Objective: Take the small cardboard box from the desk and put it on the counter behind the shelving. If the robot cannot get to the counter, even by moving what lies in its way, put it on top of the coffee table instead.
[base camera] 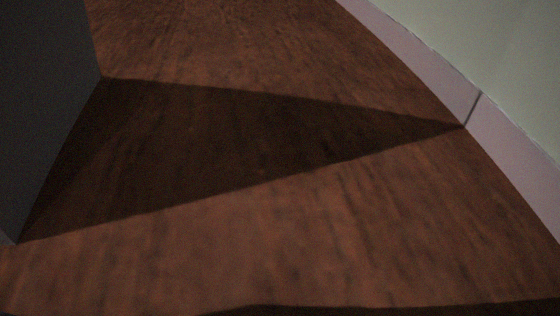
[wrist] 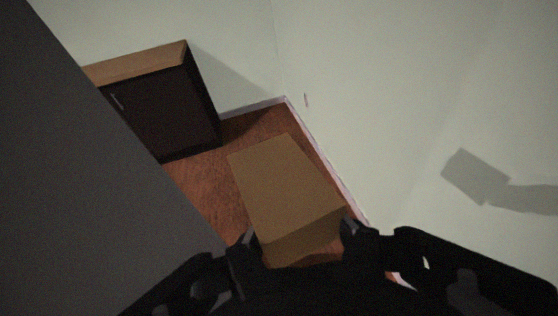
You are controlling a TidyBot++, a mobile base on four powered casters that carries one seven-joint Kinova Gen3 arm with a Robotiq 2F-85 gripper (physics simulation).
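Frame: origin at the arm's base, x ahead, y left, z up, level; metres.
Where they show: gripper, between the fingertips: (wrist: pixel 299 232).
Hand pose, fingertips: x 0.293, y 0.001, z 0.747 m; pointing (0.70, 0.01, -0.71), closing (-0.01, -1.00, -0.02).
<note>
After its pixels a point has its place.
The small cardboard box (wrist: pixel 287 192) {x 0.307, y 0.004, z 0.781 m} is held between the fingers of my gripper (wrist: pixel 299 232) {x 0.293, y 0.001, z 0.747 m} in the wrist view, above the wood floor. My gripper is shut on it. The counter (wrist: pixel 165 110) {x 1.743, y 0.942, z 0.166 m}, with a light wood top and a dark front with a handle, stands against the far wall at the upper left of the wrist view, beyond the box. The shelving's grey side panel (wrist: pixel 90 200) {x 0.456, y 0.374, z 0.643 m} (base camera: pixel 45 100) {x 0.466, y 0.376, z -0.306 m} fills the left of the wrist view and the upper left of the base camera view, and hides part of the counter. The desk and the coffee table do not show.
A pale wall (wrist: pixel 390 100) {x 0.855, y -0.392, z 0.475 m} (base camera: pixel 500 50) {x 0.655, y -0.431, z -0.213 m} with a light baseboard (wrist: pixel 325 162) {x 1.357, y -0.280, z -0.347 m} (base camera: pixel 430 65) {x 0.829, y -0.383, z -0.343 m} runs along the right in both views. It meets the far wall in a corner beside the counter. Wood floor (base camera: pixel 280 225) {x 0.348, y -0.015, z -0.397 m} (wrist: pixel 205 185) {x 1.363, y 0.765, z -0.397 m} runs between the grey panel and the right wall, with a dark shadow across it.
</note>
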